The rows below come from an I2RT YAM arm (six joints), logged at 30 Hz.
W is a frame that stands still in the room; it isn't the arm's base.
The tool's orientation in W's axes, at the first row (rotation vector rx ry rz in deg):
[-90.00 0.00 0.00]
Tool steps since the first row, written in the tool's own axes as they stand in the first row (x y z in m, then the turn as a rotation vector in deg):
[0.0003 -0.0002 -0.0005 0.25 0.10 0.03]
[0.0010 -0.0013 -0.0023 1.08 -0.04 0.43]
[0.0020 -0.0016 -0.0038 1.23 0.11 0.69]
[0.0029 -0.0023 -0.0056 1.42 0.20 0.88]
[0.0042 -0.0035 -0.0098 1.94 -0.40 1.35]
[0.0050 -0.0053 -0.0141 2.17 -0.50 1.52]
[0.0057 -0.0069 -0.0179 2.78 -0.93 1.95]
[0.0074 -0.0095 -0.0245 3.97 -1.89 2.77]
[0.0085 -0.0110 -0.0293 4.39 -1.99 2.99]
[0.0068 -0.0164 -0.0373 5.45 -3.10 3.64]
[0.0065 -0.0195 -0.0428 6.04 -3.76 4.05]
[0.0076 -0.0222 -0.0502 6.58 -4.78 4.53]
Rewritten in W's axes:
[0.0003 -0.0005 0.0002 0.25 0.03 -0.10]
[0.0010 -0.0023 0.0013 1.08 0.43 0.04]
[0.0020 -0.0038 0.0016 1.23 0.69 -0.11]
[0.0029 -0.0056 0.0023 1.42 0.88 -0.20]
[0.0042 -0.0098 0.0035 1.94 1.35 0.40]
[0.0050 -0.0141 0.0053 2.17 1.52 0.50]
[0.0057 -0.0179 0.0069 2.78 1.95 0.93]
[0.0074 -0.0245 0.0095 3.97 2.77 1.89]
[0.0085 -0.0293 0.0110 4.39 2.99 1.99]
[0.0068 -0.0373 0.0164 5.45 3.64 3.10]
[0.0065 -0.0428 0.0195 6.04 4.05 3.76]
[0.0076 -0.0502 0.0222 6.58 4.53 4.78]

